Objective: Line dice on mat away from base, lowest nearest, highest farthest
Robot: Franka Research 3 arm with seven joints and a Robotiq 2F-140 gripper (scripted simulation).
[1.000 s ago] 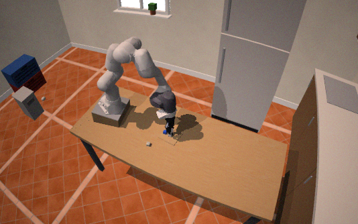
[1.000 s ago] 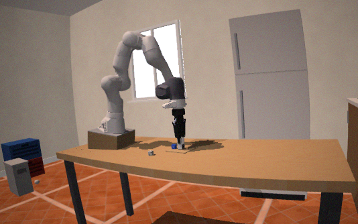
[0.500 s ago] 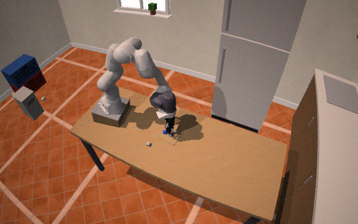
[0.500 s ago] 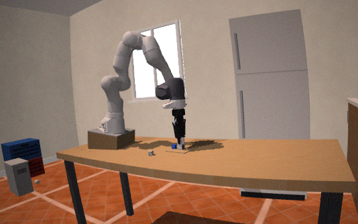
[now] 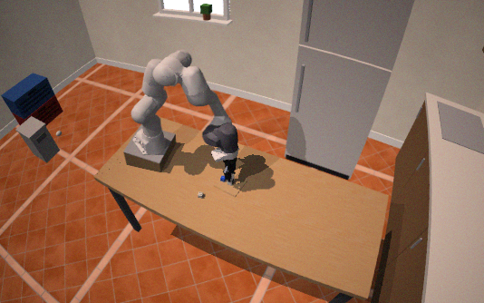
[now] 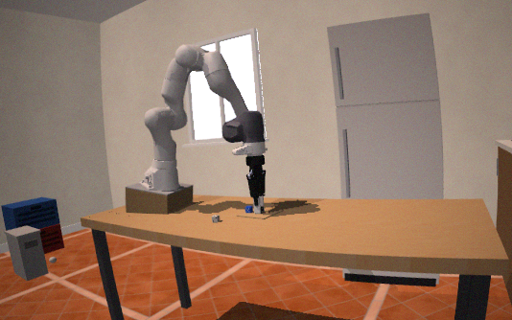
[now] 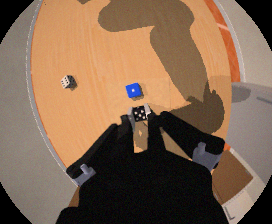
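Right now the wood-coloured mat is 40 mm below my hand. From my hand the other things lie so: blue die: 50 mm behind, 20 mm below, 10 mm to the right.
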